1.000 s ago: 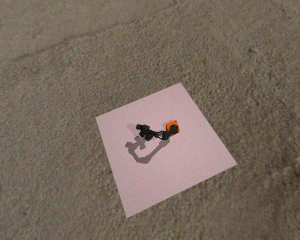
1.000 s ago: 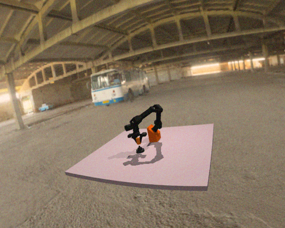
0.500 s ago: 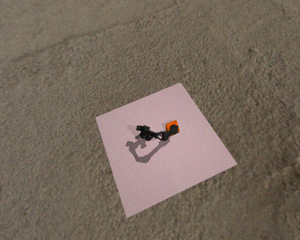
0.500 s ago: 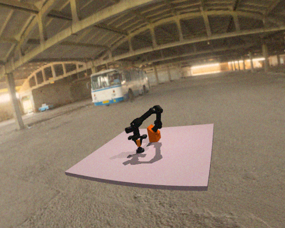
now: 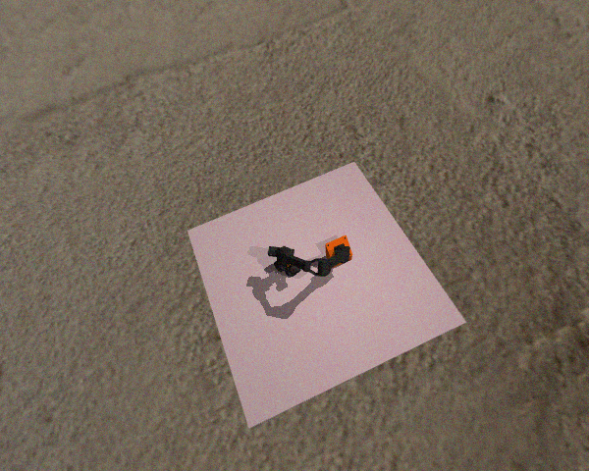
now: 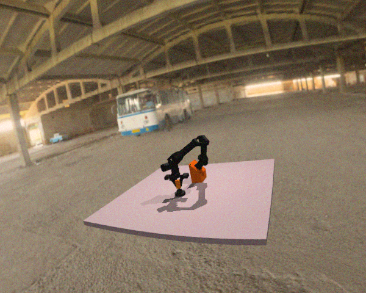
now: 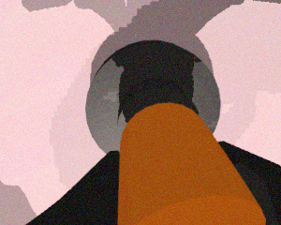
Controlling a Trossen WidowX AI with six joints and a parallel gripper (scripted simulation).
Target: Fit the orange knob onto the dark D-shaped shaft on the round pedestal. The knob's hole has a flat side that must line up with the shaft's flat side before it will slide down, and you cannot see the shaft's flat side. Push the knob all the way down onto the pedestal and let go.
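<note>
My gripper tip is 20 mm below the orange knob. Round my gripper tip: round pedestal: 40 mm below.
</note>
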